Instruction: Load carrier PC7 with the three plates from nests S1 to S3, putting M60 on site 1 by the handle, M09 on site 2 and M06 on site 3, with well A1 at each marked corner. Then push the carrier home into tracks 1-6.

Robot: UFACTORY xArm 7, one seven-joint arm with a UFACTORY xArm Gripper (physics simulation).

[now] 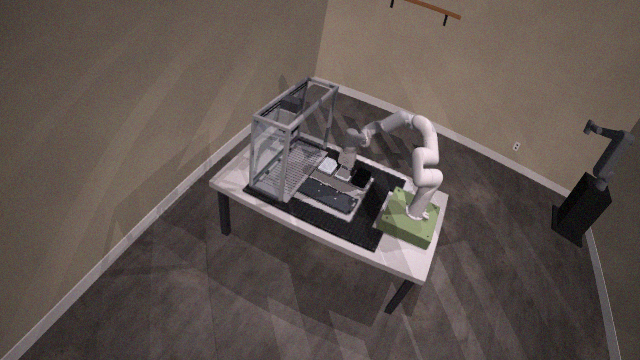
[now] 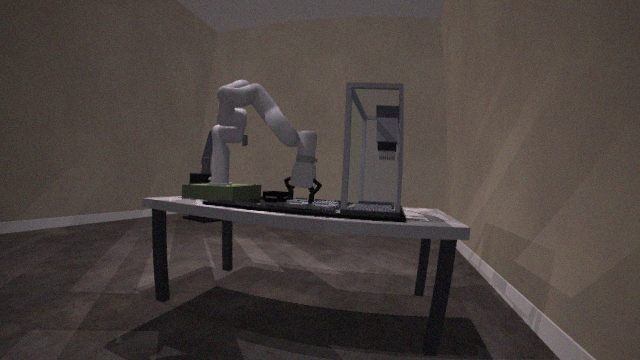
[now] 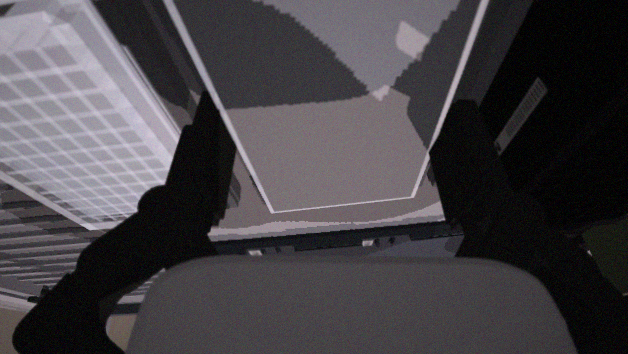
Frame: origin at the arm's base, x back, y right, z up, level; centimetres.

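Seen in the pictures: gripper, fingertip midpoint: (image 1: 345,172) (image 2: 300,201) (image 3: 336,120); arm's base, link origin: (image 1: 414,212) (image 2: 220,184).
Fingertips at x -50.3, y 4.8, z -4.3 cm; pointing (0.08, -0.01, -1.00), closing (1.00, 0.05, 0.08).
Observation:
Pixels of each thing's top centre, then the offset from my fingertips to it. Level surfaces: height alone.
- middle plate, top centre: (image 3: 339,136) (image 1: 345,171) dx +0.0, dy -0.2, dz +0.7 cm
- white gridded plate, top centre: (image 3: 79,166) (image 2: 326,201) (image 1: 328,164) dx -10.8, dy -2.0, dz +0.7 cm
- black plate, top centre: (image 2: 277,191) (image 1: 362,175) dx +10.6, dy +1.5, dz +3.5 cm
- long dark carrier, top centre: (image 3: 333,281) (image 2: 316,197) (image 1: 328,192) dx +3.0, dy -23.0, dz +1.1 cm
- slatted track deck, surface height: dz -1.9 cm
- black mat, surface height: dz -1.9 cm
The middle plate (image 1: 343,175) (image 3: 325,165), pale with a clear rim, lies level in its nest between my fingers. My gripper (image 1: 343,171) (image 2: 300,199) (image 3: 336,120) points down, and its black fingers stand wide against the plate's two long sides, shut on it. A white gridded plate (image 1: 328,165) (image 3: 75,105) lies on the deck side. A black plate (image 1: 361,177) (image 2: 275,195) (image 3: 560,165) with a barcode label lies on the base side. The long dark carrier (image 1: 327,196) (image 3: 320,241) lies beside the nest row. Plate numbers and A1 corners cannot be read.
A framed enclosure (image 1: 286,165) (image 2: 347,145) stands over the slatted track deck (image 1: 300,167) beyond the white plate. A pipetting head (image 2: 387,127) hangs inside it. My arm's green base block (image 1: 407,225) (image 2: 220,192) is at the other table end. A black mat (image 1: 367,235) lies beneath.

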